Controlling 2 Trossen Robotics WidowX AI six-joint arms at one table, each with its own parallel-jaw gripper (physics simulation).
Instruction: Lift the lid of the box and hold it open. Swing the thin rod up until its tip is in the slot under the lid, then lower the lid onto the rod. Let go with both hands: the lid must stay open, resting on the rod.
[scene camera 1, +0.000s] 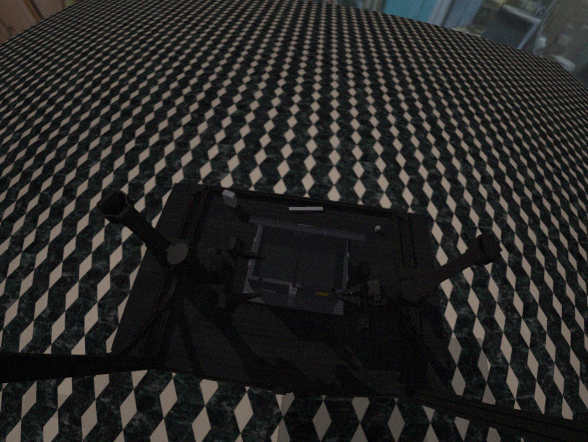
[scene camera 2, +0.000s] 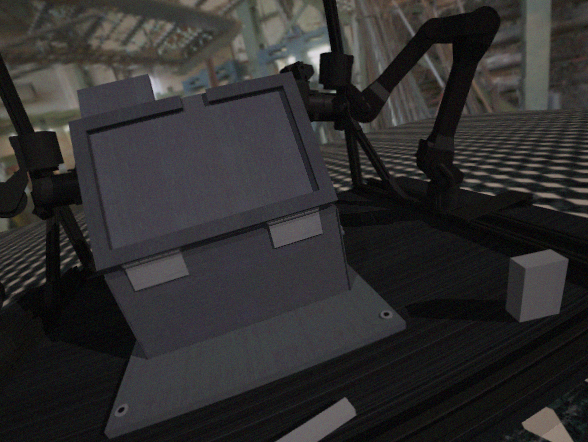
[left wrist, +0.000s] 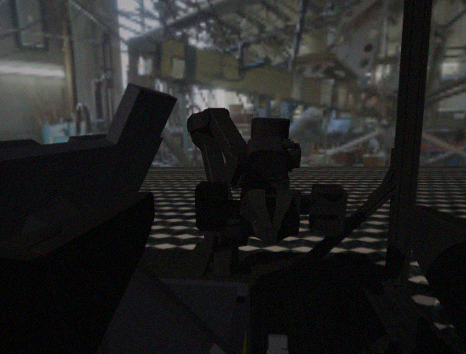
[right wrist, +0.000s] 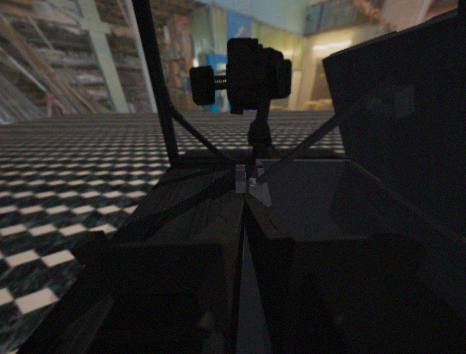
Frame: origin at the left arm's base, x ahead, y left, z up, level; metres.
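Seen in the pictures: left gripper, fingertip midpoint: (scene camera 1: 263, 275) (left wrist: 278, 210) (right wrist: 243, 69); right gripper, fingertip midpoint: (scene camera 1: 332, 295) (left wrist: 273, 240) (right wrist: 242, 199); left arm's base at its link origin: (scene camera 2: 444, 205) (right wrist: 258, 158); right arm's base at its link origin: (scene camera 2: 2, 353) (left wrist: 226, 270).
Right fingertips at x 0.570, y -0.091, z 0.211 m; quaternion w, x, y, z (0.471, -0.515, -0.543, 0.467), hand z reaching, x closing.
Note:
Offsets run from my right fingertips to a thing's top centre. "spot": to the spot under its first point.
The grey box (scene camera 2: 240, 285) (scene camera 1: 301, 267) stands on its base plate @[spot: dy +0.300, dx -0.103, dz -0.219 m] (scene camera 2: 270, 351) in the middle of the dark table. Its lid (scene camera 2: 204, 162) (scene camera 1: 305, 229) (left wrist: 140, 112) (right wrist: 372, 105) is raised and tilted back. In the right wrist view the thin rod (right wrist: 298, 149) slants up from the box's front edge to the underside of the lid; its tip is lost in the dark there. My left gripper (scene camera 1: 241, 254) (scene camera 2: 298, 70) (left wrist: 278, 210) is open and empty beside the lid's side edge. My right gripper (scene camera 1: 354, 289) (right wrist: 242, 199) is shut on nothing, low at the box's other side, just short of the rod's foot.
A white strip @[dy +0.417, dx -0.087, dz -0.221 m] (scene camera 1: 305, 209) (scene camera 2: 318, 423) lies on the table behind the box. A small pale block @[dy +0.400, dx -0.417, dz -0.154 m] (scene camera 1: 229, 198) (scene camera 2: 511, 285) stands near the table's back corner. A black camera mast (scene camera 2: 336, 44) with slanted struts rises at the table's front edge.

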